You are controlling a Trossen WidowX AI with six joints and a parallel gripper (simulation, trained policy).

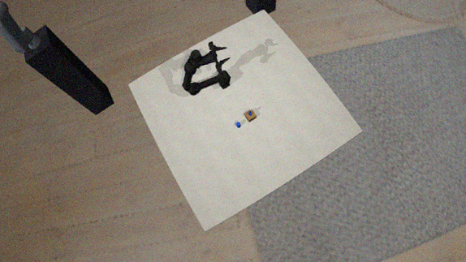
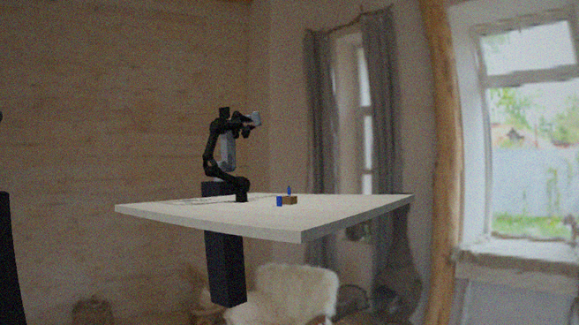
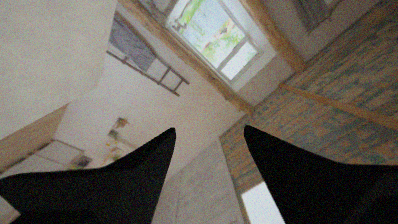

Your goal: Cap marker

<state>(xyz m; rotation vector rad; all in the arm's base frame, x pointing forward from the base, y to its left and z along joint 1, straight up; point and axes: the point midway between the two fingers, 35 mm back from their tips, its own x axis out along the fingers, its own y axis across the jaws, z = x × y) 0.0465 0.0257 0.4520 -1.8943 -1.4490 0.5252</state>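
Right now the blue cap is 28 cm ahead of my gripper tip, 14 cm to the right of it and 43 cm below it. Also, from my gripper tip: wooden holder block: 27 cm ahead, 3 cm to the right, 43 cm below.
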